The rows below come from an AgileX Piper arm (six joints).
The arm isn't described. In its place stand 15 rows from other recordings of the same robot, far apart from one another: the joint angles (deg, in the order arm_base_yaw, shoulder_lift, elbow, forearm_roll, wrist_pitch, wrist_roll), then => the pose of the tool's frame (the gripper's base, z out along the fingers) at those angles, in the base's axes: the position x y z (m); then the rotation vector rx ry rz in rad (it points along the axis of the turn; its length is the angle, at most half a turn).
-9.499, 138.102, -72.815, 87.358, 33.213, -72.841 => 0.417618, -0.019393, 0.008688, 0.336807, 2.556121, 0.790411
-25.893, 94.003, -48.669, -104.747, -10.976, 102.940 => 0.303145, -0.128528, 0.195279, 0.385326, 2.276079, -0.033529
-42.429, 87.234, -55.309, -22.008, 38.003, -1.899 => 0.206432, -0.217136, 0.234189, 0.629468, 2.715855, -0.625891
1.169, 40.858, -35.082, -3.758, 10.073, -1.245 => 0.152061, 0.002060, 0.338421, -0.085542, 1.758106, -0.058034
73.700, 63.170, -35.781, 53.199, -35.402, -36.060 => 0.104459, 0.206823, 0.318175, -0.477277, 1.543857, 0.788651
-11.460, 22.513, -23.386, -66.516, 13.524, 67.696 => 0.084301, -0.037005, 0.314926, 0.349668, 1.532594, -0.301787
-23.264, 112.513, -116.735, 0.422, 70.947, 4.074 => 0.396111, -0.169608, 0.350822, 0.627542, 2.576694, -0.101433
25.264, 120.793, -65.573, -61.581, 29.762, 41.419 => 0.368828, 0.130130, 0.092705, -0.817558, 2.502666, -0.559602
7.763, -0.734, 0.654, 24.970, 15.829, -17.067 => 0.052233, 0.017696, 0.187414, -0.095880, 1.738786, 0.290195
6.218, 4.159, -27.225, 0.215, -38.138, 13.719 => -0.031000, -0.003590, 0.402618, 0.030214, 0.416404, 0.345355
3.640, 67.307, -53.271, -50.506, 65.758, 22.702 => 0.210025, -0.050800, 0.322764, 0.077749, 2.514966, -1.031018
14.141, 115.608, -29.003, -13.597, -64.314, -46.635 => 0.286039, 0.091947, 0.088726, -1.156133, 1.488500, -0.260295
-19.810, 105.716, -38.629, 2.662, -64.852, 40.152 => 0.319786, -0.119260, 0.177432, 0.805949, 1.299322, 0.267139
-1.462, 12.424, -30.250, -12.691, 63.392, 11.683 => 0.023002, -0.018468, 0.281641, 0.249500, 2.245270, -0.182683
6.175, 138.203, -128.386, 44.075, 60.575, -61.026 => 0.518753, 0.111581, 0.222765, -1.064769, 2.122039, 0.591523
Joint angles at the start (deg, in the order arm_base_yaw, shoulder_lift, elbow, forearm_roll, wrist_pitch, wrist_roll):
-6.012, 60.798, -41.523, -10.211, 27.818, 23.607
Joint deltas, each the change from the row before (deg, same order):
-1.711, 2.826, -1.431, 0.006, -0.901, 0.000
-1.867, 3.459, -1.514, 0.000, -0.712, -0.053
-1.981, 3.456, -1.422, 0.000, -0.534, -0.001
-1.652, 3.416, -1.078, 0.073, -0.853, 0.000
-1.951, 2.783, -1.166, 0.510, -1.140, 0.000
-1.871, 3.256, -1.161, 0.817, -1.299, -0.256
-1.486, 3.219, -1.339, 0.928, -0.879, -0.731
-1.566, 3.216, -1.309, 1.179, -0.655, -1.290
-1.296, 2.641, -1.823, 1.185, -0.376, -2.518
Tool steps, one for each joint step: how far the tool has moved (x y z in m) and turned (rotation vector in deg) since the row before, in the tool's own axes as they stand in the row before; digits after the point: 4 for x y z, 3 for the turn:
-0.0074, -0.0039, 0.0102, 1.240, 0.293, 1.032
-0.0067, -0.0050, 0.0135, 1.549, 0.981, 1.059
-0.0057, -0.0062, 0.0142, 1.692, 1.226, 1.219
-0.0038, -0.0054, 0.0151, 1.348, 1.290, 1.069
-0.0056, -0.0066, 0.0121, 1.077, 0.361, 1.768
-0.0046, -0.0066, 0.0148, 0.975, 0.712, 1.739
-0.0042, -0.0052, 0.0145, 0.799, 0.937, 1.137
-0.0035, -0.0062, 0.0149, 0.852, 1.178, 0.912
-0.0065, -0.0045, 0.0111, 0.489, 0.414, -0.441

